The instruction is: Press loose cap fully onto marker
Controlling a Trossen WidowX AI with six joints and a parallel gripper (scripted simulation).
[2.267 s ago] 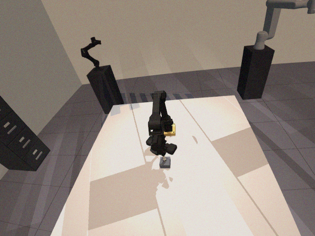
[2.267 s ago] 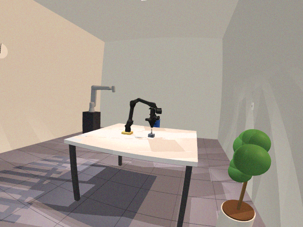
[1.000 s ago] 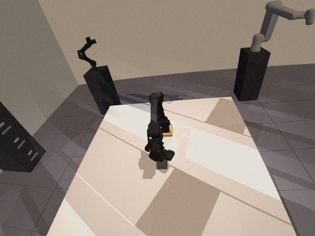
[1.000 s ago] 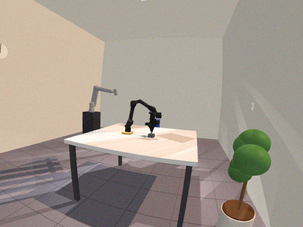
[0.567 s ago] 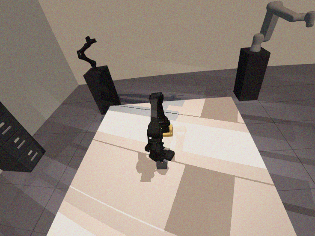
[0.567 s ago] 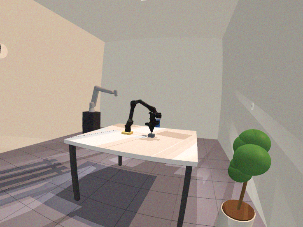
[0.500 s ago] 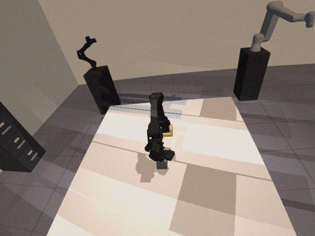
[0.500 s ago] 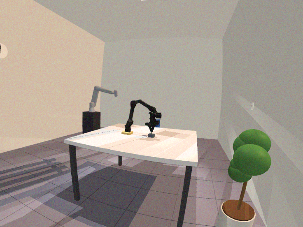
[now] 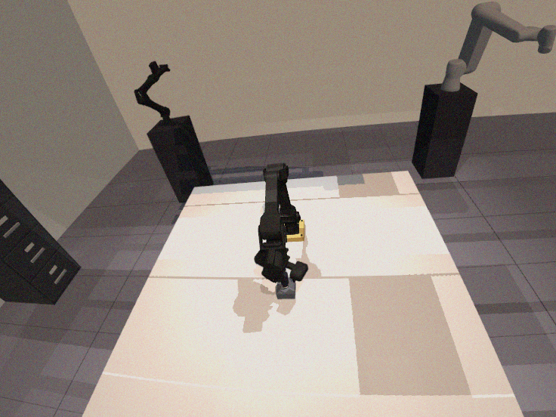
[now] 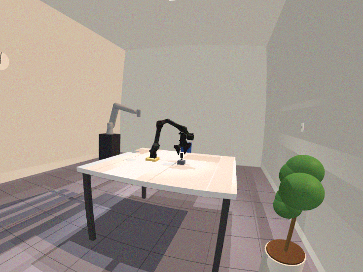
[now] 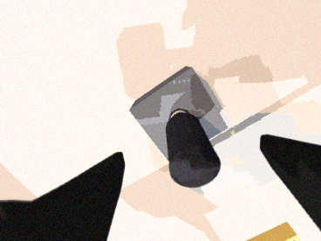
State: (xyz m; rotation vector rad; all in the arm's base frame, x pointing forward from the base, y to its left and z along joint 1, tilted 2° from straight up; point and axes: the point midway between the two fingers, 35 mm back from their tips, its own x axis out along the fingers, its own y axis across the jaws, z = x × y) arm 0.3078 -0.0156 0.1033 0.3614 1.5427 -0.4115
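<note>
The marker cap lies 10 mm below my gripper tip. Round my gripper tip: holder block (70 mm below).
</note>
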